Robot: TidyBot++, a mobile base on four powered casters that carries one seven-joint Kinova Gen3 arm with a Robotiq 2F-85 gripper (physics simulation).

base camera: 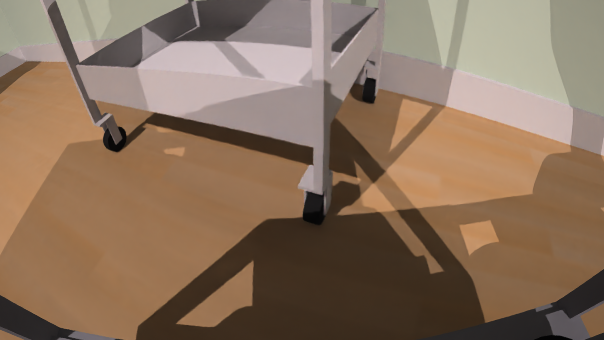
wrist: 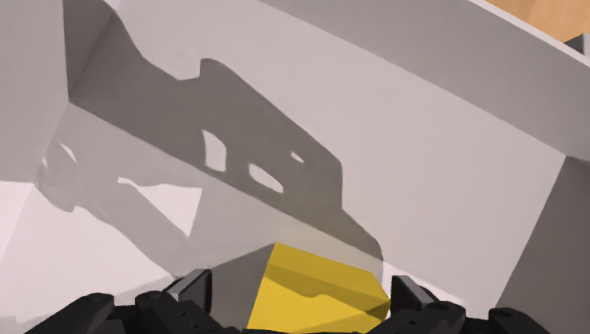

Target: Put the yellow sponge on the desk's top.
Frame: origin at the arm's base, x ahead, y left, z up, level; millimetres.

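Where they show: gripper, fingertip midpoint: (wrist: 300,293).
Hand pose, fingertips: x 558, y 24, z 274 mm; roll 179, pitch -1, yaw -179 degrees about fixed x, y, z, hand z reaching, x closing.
Note:
After its pixels a point has its place.
The yellow sponge (wrist: 310,295) @(z 302, x 554, y 14 mm) lies in a white walled tray of the cart, near one of its walls, at the bottom of the wrist view. My gripper (wrist: 300,293) @(z 274, x 558, y 24 mm) is open, with one finger on each side of the sponge. The right finger appears very close to the sponge's edge, while a gap shows at the left finger. The near part of the sponge is hidden by the gripper's body. The sponge and gripper do not show in the base camera view. The desk's top does not show in either view.
The white cart (base camera: 321,100) @(z -202, x 336, y -19 mm) stands on black caster wheels on the wooden floor (base camera: 200,190) @(z -397, x 418, y 151 mm) ahead of the base. Behind it are a green wall (base camera: 505,55) @(z -245, x 595, y -420 mm) and a white baseboard (base camera: 505,107) @(z -356, x 569, y -445 mm). High tray walls (wrist: 425,115) @(z 266, x 498, y -64 mm) surround the gripper's work area.

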